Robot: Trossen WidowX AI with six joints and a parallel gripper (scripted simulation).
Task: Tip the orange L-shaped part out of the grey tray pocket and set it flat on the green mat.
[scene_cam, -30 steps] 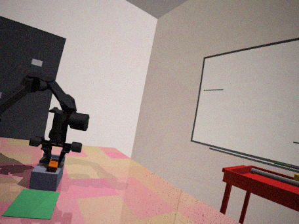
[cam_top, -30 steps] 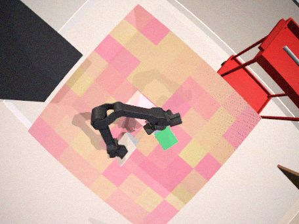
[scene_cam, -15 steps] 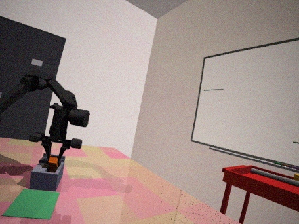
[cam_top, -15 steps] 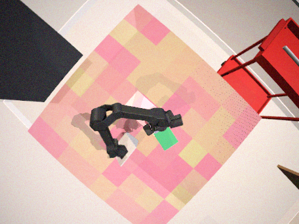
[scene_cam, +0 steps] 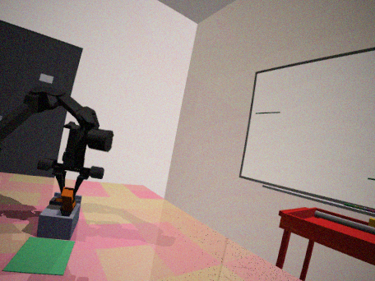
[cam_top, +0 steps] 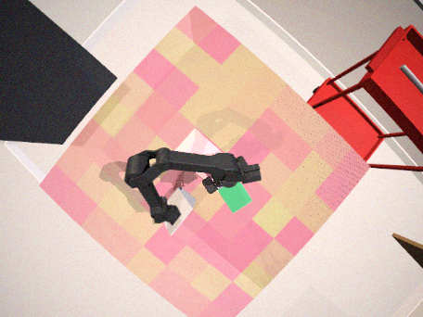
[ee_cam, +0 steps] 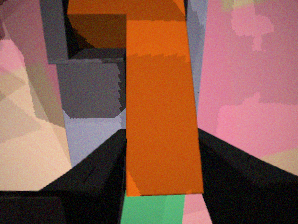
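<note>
My gripper tip is 13 cm to the left of the green mat, 12 cm above it and 6 cm past it. Round my gripper tip: orange L-shaped part 4 cm to the left, 3 cm below.
</note>
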